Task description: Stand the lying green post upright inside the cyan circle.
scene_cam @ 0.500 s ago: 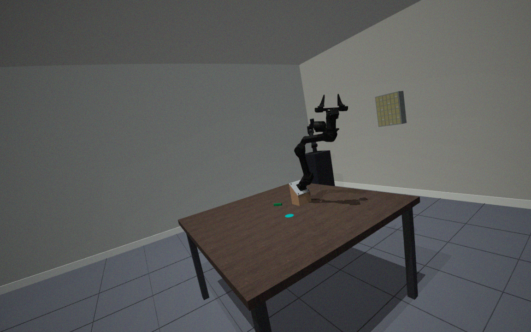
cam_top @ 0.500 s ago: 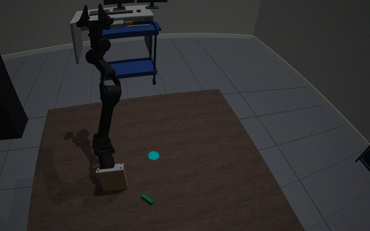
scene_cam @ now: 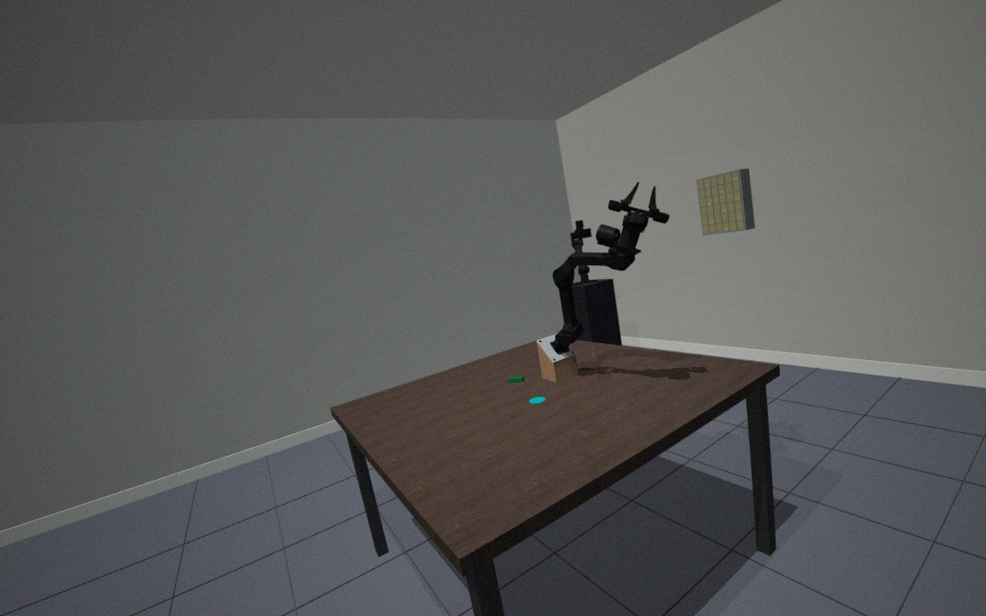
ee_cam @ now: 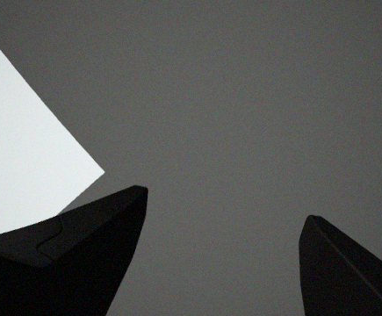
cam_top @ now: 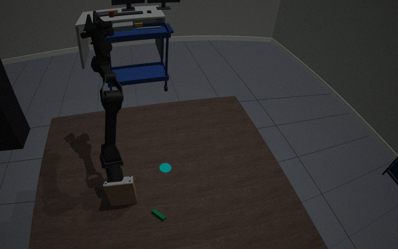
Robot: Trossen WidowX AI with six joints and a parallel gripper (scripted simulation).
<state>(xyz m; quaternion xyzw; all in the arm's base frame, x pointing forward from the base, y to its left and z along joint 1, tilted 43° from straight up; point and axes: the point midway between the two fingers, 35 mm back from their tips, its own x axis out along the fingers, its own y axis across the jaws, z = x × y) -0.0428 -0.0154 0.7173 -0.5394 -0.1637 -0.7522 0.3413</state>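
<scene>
The green post is 680 mm below my gripper tip, 620 mm to the right of it and 230 mm ahead of it. Round my gripper tip: cyan circle 690 mm below, 360 mm to the right, 300 mm ahead.
</scene>
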